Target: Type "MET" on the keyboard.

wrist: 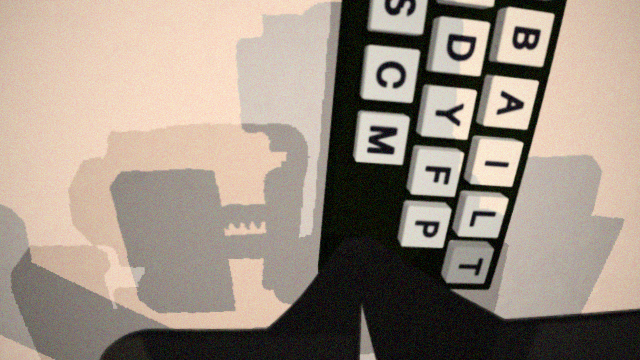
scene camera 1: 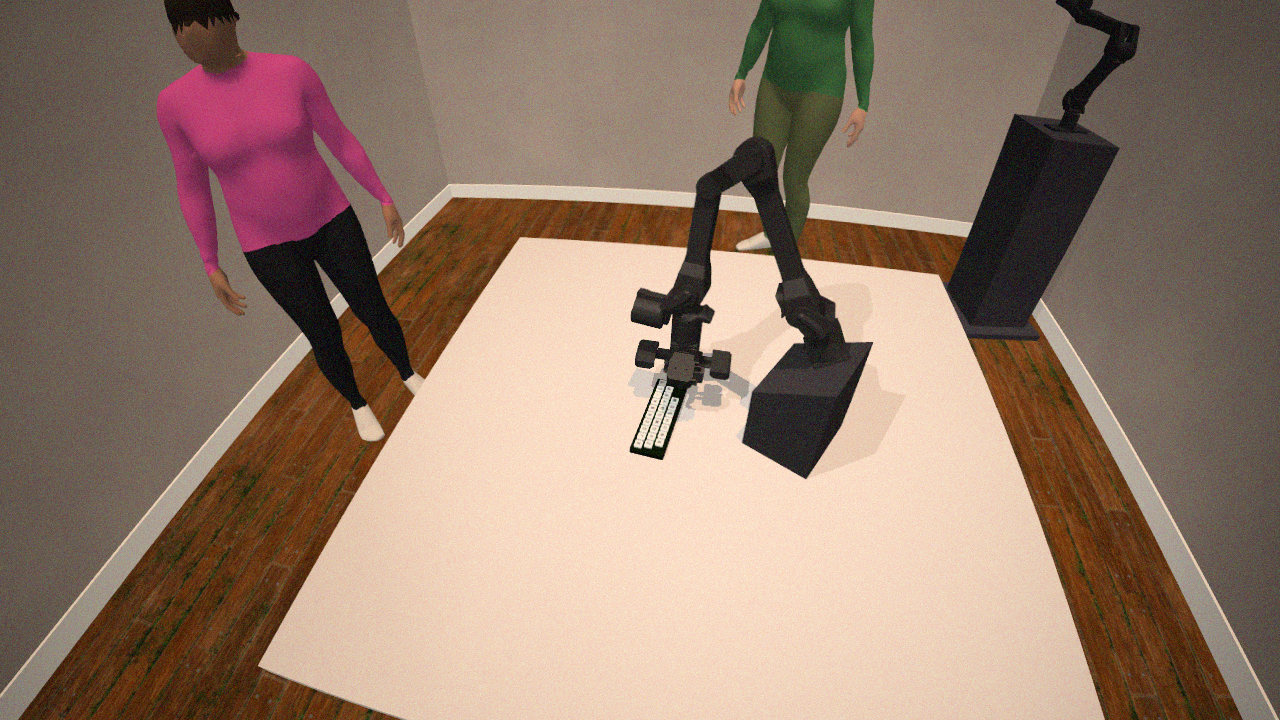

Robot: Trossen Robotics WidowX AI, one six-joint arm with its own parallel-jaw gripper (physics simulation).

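Seen in the pictures: gripper, fingertip midpoint: (wrist: 356, 250) (scene camera 1: 680, 387); arm's base, origin of the base link: (scene camera 1: 830, 356).
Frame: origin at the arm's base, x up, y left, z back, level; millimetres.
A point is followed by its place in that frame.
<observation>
A dark keyboard (scene camera 1: 657, 420) {x -180, y 4, z -306 mm} (wrist: 360, 200) {x -185, y -72, z -264 mm} with white letter keys lies on the white floor sheet. In the wrist view the M key (wrist: 382, 138) {x -180, y -51, z -272 mm} is the lowest key in the left row, and the T key (wrist: 469, 262) {x -180, y -101, z -298 mm} is at the lower right corner, in shadow. The E key does not show in the wrist view. My gripper (wrist: 356, 250) {x -175, y -85, z -260 mm} is shut and empty. Its fingertips cover the keyboard's lower end, below the M key and left of the P key (wrist: 425, 224) {x -180, y -83, z -283 mm} and T key. Whether the tips touch the keyboard is hidden.
The arm's dark base block (scene camera 1: 796, 416) {x -53, y 96, z -67 mm} stands right of the keyboard on the white sheet (scene camera 1: 537, 573). A person in pink (scene camera 1: 259, 143) stands at the left, a person in green (scene camera 1: 810, 53) at the back. A dark pedestal (scene camera 1: 1029, 223) with another arm stands at the back right.
</observation>
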